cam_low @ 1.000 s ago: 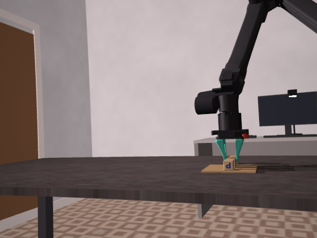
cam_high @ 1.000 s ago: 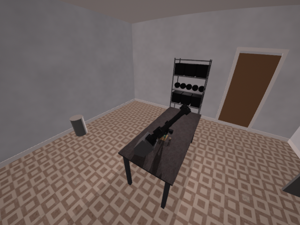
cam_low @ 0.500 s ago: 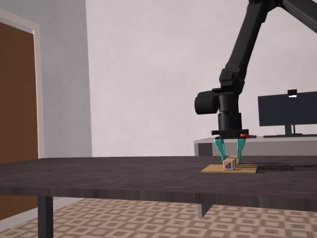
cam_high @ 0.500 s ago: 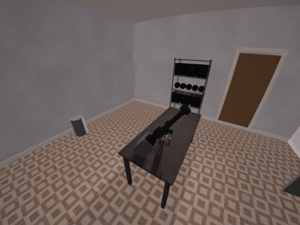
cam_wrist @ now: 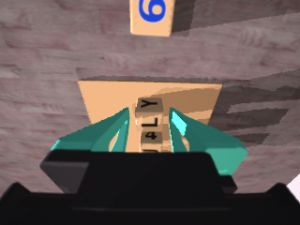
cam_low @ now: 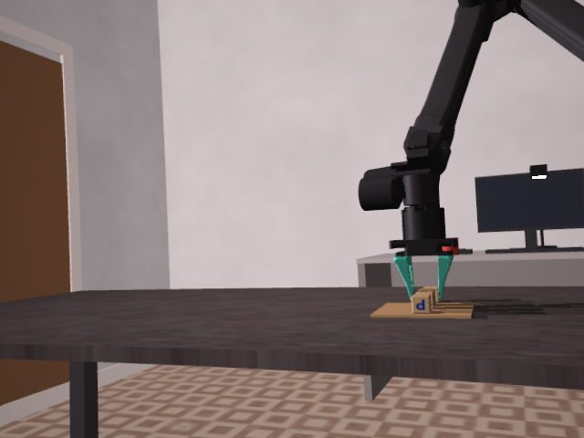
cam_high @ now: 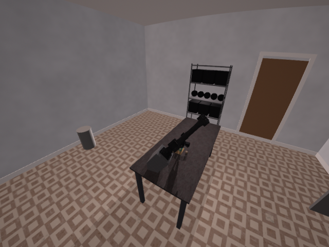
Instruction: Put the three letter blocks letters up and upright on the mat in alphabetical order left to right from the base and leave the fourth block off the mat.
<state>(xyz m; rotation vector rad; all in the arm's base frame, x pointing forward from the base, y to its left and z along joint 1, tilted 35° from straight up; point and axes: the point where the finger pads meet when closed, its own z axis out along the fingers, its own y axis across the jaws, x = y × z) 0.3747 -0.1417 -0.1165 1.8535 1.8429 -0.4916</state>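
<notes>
Right now my hand is 4 cm to the right of the mat and 2 cm above it. From my hand the other things lie so: block (8 cm to the right, 1 cm below).
</notes>
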